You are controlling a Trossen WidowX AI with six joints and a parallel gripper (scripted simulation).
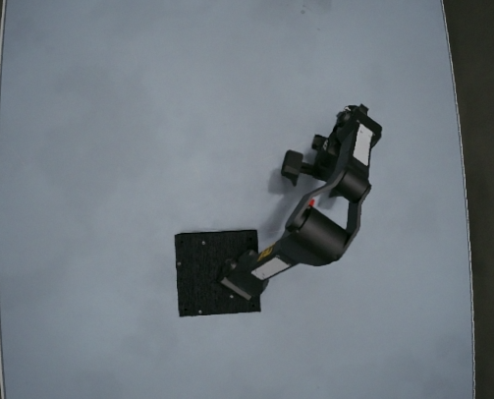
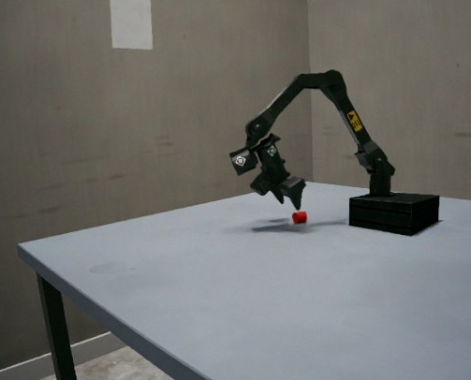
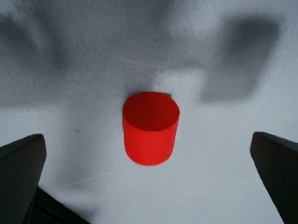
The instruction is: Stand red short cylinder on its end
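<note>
My hand is 7 cm above the red short cylinder, 5 cm past it and 1 cm to the right of it.
</note>
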